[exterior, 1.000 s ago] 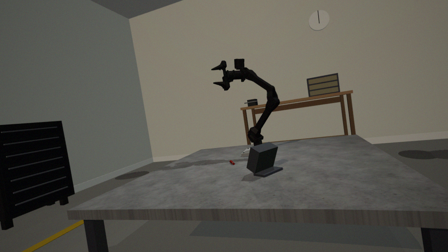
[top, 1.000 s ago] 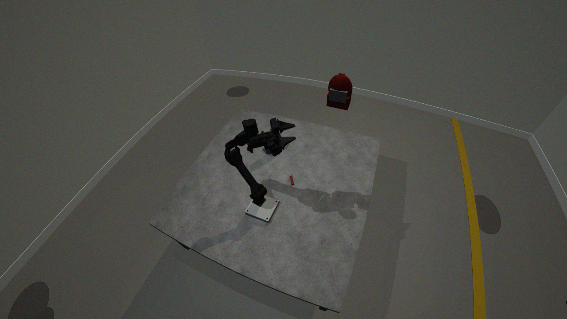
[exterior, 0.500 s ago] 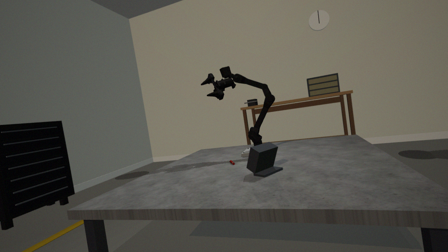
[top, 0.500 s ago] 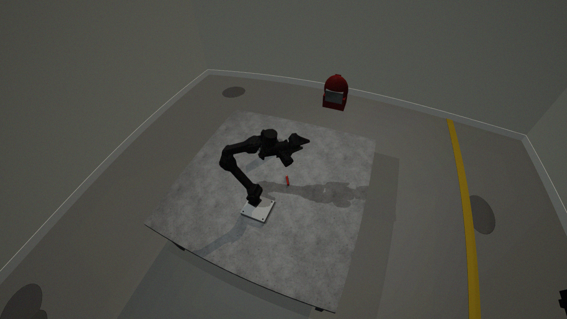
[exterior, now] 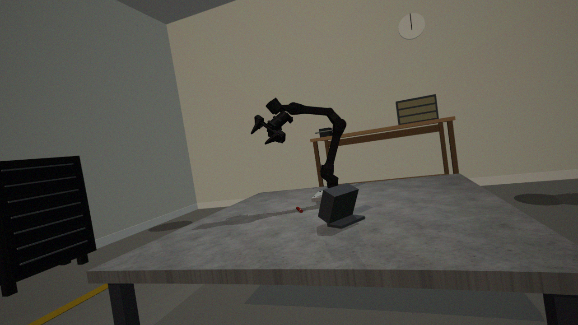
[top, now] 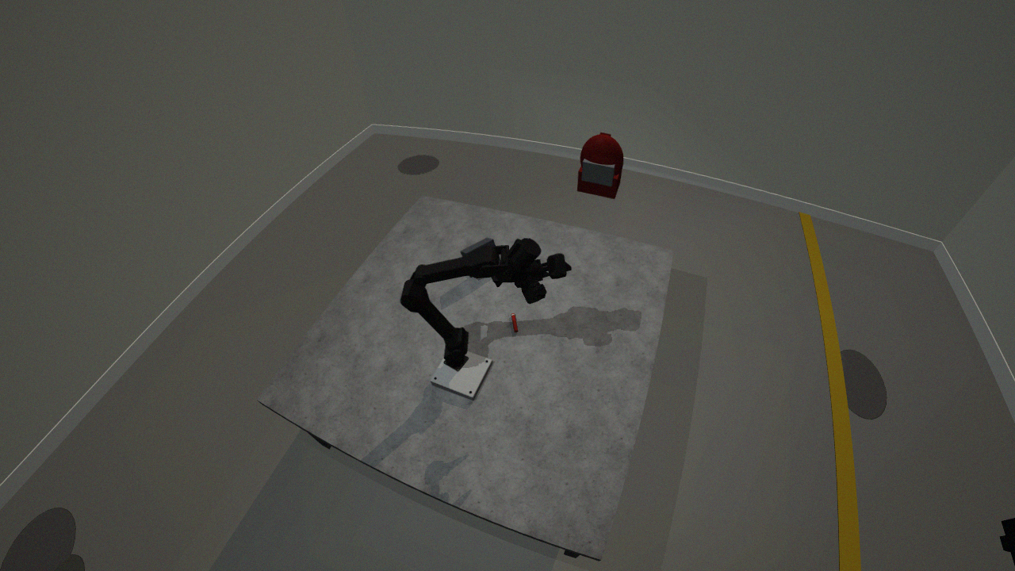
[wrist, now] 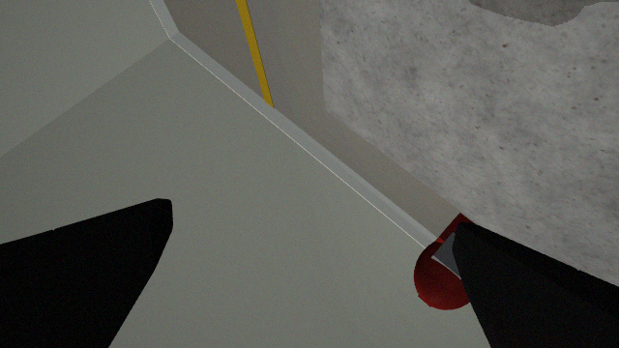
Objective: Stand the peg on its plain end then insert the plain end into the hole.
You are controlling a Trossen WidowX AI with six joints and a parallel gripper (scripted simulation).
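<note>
The red peg lies 35 cm below my gripper tip, 18 cm to the left of it and 1 cm ahead of it. The rest, counted from my gripper tip: grey sloped panel (43 cm to the left, 29 cm below, 18 cm ahead).
</note>
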